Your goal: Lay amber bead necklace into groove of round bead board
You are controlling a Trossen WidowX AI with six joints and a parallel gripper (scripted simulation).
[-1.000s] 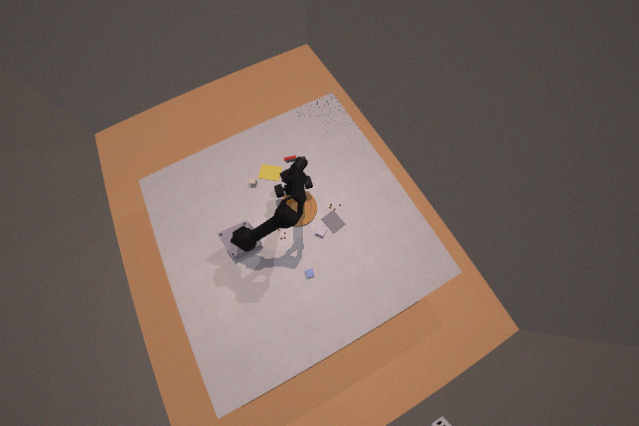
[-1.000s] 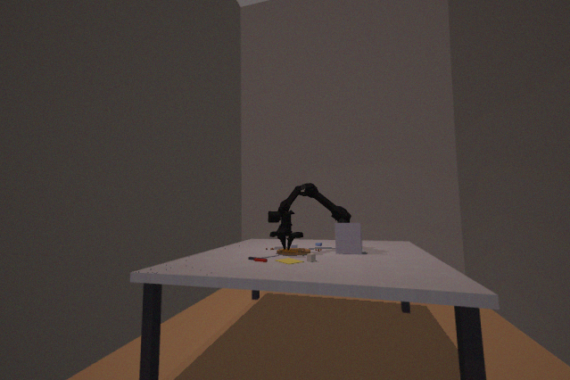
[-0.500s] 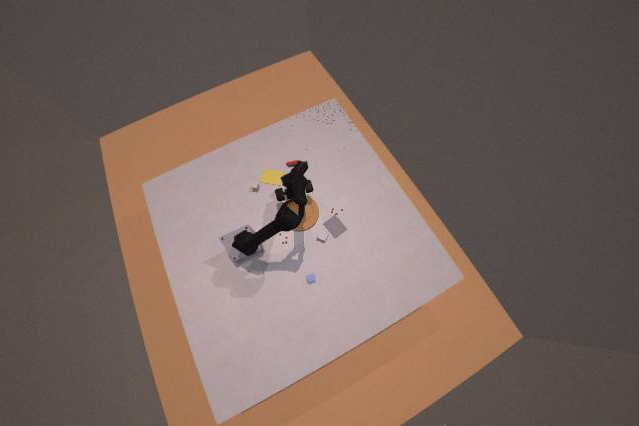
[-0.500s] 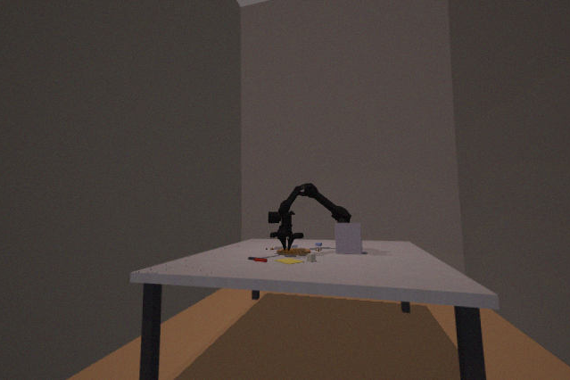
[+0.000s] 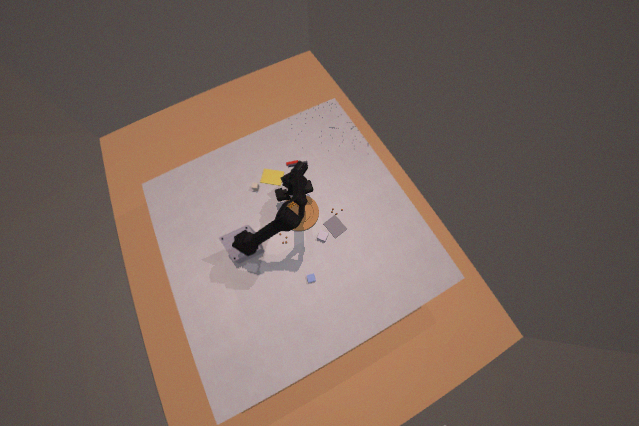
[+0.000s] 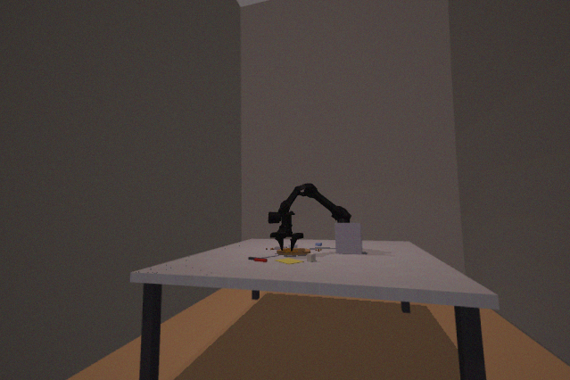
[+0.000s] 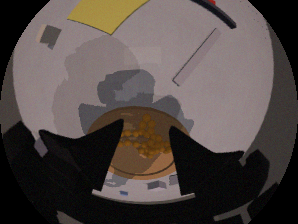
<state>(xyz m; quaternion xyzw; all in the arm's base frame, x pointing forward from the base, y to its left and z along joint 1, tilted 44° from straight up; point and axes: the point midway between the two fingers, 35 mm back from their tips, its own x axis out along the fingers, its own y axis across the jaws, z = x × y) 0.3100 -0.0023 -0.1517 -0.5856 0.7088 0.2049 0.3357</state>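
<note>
My gripper tip is now 80 mm to the left of the round bead board, 20 mm past it and 10 mm above it. Also, from my gripper tip: thin grey bar 90 mm to the left, 80 mm ahead, 20 mm below; then yellow pad 190 mm to the left, 50 mm behind, 20 mm below; then red-handled tool 190 mm to the left, 100 mm ahead, 20 mm below.
</note>
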